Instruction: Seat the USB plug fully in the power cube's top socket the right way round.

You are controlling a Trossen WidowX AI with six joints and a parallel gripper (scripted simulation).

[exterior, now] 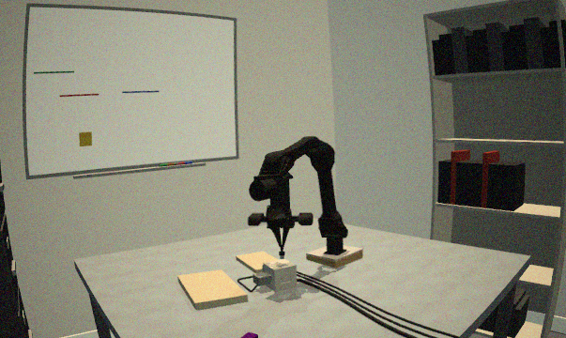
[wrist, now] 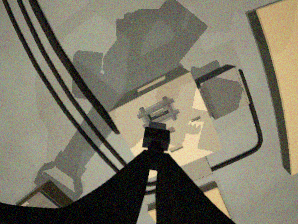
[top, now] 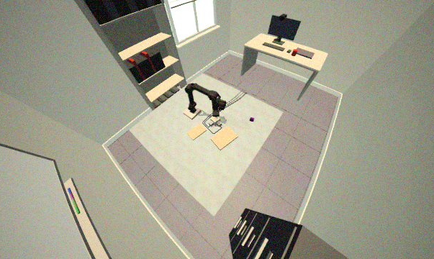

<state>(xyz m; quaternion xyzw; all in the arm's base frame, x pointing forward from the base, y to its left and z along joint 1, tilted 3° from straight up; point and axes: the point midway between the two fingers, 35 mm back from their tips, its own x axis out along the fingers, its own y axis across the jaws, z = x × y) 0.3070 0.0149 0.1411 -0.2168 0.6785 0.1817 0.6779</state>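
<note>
Now: the dark USB plug 2 cm below my gripper tip. From my gripper tip the other things lie so: purple cube 35 cm ahead, 19 cm to the left, 12 cm below.
</note>
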